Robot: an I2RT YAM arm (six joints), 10 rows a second.
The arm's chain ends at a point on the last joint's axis. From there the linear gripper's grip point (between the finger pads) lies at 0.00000 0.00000 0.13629 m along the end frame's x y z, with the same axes.
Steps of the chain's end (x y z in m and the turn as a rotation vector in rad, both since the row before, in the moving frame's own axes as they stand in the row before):
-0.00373 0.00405 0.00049 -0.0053 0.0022 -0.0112
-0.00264 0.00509 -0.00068 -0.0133 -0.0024 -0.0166
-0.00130 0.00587 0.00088 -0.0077 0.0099 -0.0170
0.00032 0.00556 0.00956 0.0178 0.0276 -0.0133
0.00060 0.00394 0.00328 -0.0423 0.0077 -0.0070
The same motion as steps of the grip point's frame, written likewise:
-0.00343 0.00477 0.00049 -0.0053 0.0022 -0.0112
-0.00295 0.00691 -0.00069 -0.0133 -0.0024 -0.0166
0.00006 0.00691 0.00087 -0.0077 0.0099 -0.0170
0.00406 0.00311 0.00949 0.0178 0.0276 -0.0133
0.00167 0.00970 0.00315 -0.0423 0.0077 -0.0070

